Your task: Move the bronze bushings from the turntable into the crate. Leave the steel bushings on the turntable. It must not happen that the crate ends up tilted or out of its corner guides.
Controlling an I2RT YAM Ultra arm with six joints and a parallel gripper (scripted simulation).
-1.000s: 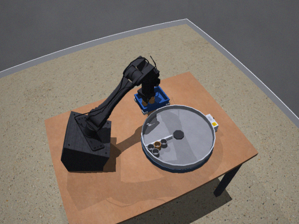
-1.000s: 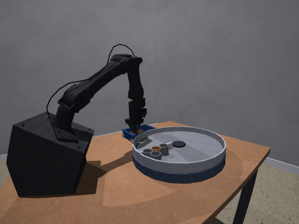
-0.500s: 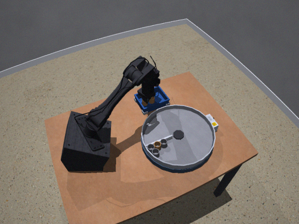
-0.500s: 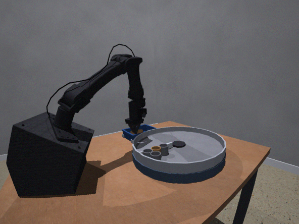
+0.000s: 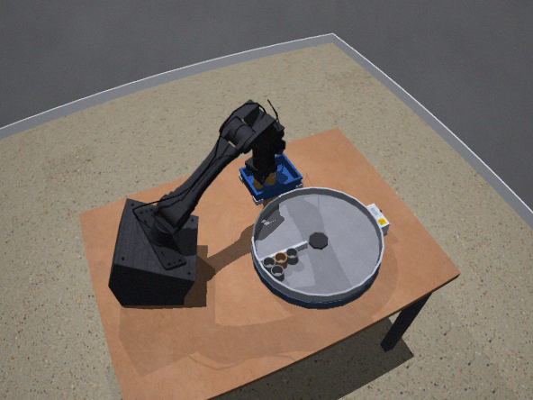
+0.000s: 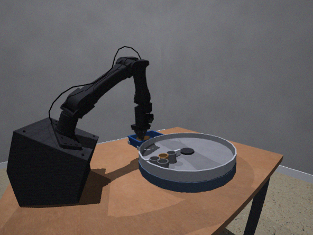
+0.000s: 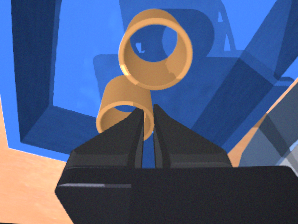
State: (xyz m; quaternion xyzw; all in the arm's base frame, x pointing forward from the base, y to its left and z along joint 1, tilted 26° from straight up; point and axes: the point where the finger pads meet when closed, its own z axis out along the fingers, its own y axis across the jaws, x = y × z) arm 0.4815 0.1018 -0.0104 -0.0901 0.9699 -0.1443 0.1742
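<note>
Right now the blue crate is 5 cm ahead of my hand and 1 cm below it. The rest, counted from my hand: grey turntable 3 cm behind, 33 cm to the right, 2 cm above.
</note>
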